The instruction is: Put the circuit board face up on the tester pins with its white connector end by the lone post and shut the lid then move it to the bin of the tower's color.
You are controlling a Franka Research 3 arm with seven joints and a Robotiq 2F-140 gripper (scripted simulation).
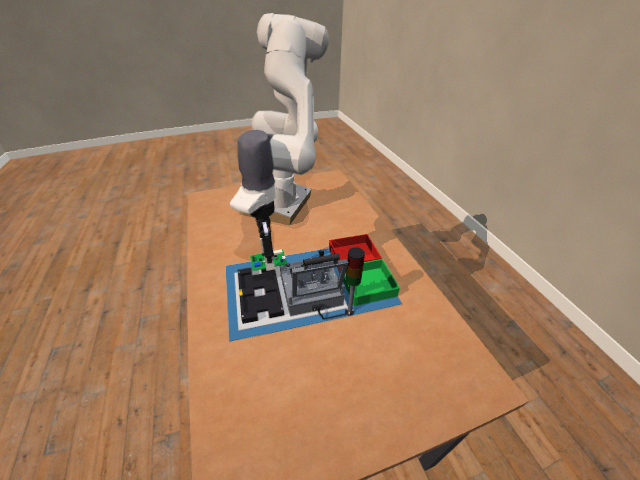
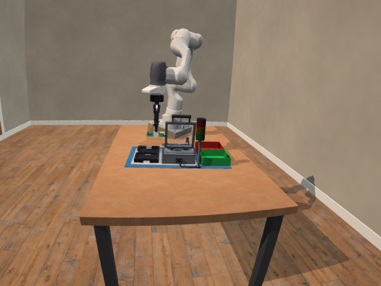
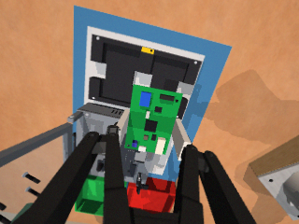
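My hand is 130 mm to the right of the dark plate, 70 mm above it and 50 mm short of it. Also, from my hand: tester lid 170 mm ahead, 120 mm to the left, 40 mm above; then green circuit board 20 mm below; then red bin 330 mm to the left, 130 mm below, 60 mm behind.
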